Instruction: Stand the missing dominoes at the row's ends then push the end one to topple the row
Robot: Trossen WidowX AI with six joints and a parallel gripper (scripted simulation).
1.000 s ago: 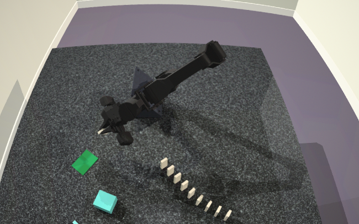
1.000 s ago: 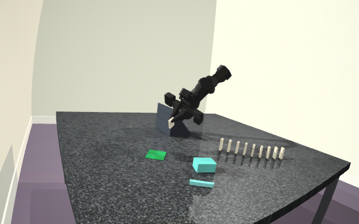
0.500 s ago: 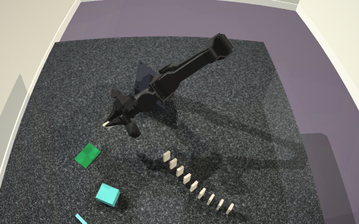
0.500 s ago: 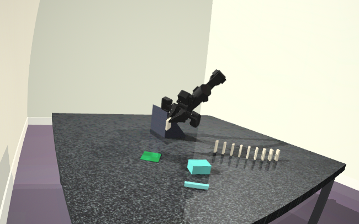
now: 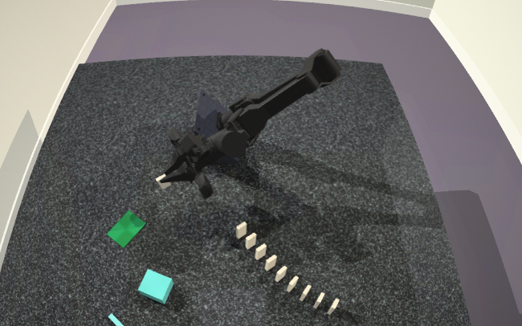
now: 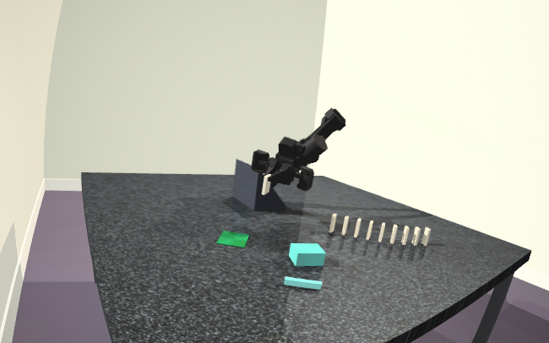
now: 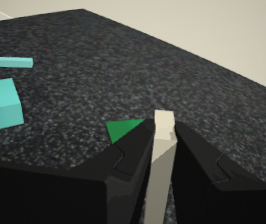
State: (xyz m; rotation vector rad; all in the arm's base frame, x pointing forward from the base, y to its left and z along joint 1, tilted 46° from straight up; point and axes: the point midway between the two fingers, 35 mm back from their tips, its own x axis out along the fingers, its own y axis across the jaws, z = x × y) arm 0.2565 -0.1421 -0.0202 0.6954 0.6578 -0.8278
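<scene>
My gripper tip is 14 cm above the flat green tile, 11 cm to the left of it and 7 cm short of it. The rest, counted from my gripper tip: cyan block: 23 cm ahead, 13 cm below; then thin cyan bar: 34 cm ahead, 14 cm below, 8 cm to the right.
</scene>
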